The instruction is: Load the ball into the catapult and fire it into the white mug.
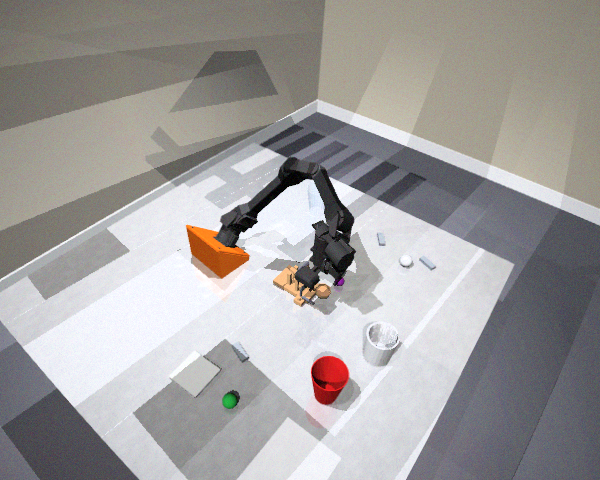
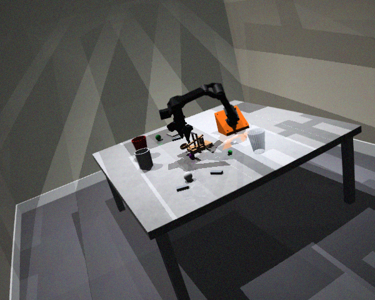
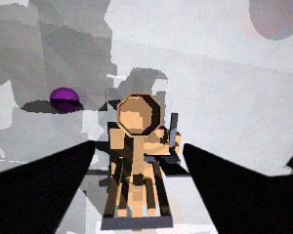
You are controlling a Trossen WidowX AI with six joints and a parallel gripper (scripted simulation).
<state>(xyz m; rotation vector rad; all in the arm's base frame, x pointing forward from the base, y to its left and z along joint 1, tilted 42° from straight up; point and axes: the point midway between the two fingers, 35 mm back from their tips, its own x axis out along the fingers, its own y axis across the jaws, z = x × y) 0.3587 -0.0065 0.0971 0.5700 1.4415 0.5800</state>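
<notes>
Now: the catapult 40 mm behind my gripper tip, 20 mm to the right of it and 30 mm below it. Also, from my gripper tip: red cup 220 mm ahead, 250 mm to the right, 60 mm below; white mug 260 mm ahead, 50 mm to the right, 60 mm below; purple ball 20 mm ahead, 100 mm to the left, 70 mm below.
</notes>
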